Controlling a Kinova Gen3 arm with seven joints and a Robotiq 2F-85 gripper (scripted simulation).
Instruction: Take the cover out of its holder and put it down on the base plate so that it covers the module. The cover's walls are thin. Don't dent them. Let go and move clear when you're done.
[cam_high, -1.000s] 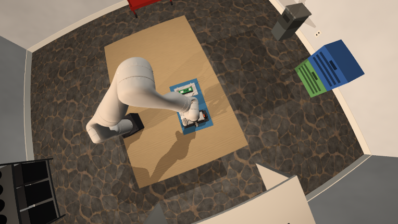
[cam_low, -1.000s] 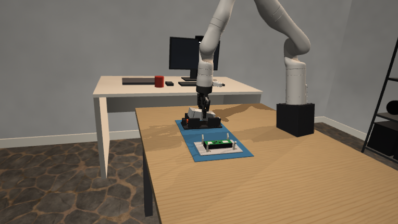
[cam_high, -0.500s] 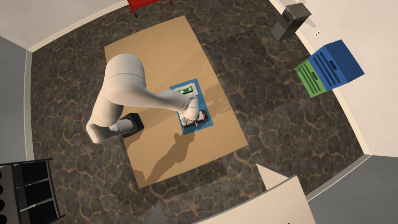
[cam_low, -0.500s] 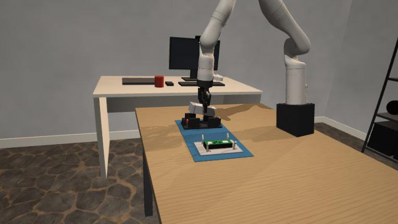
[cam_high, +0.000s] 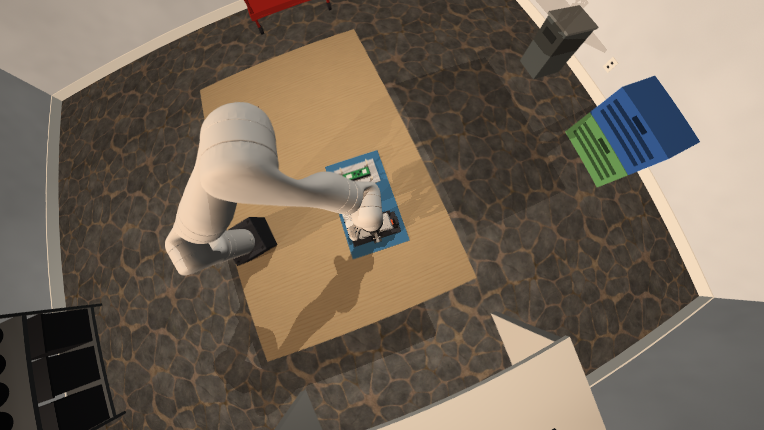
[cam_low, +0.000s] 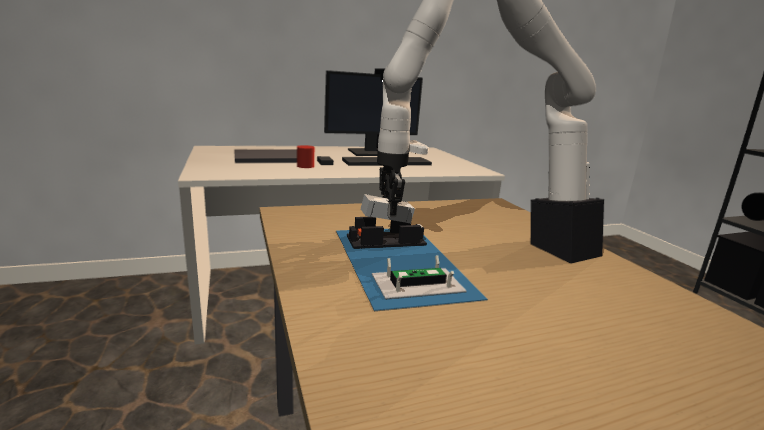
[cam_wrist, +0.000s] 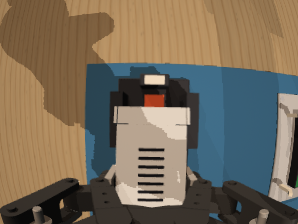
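My gripper is now 1 cm above the cover.
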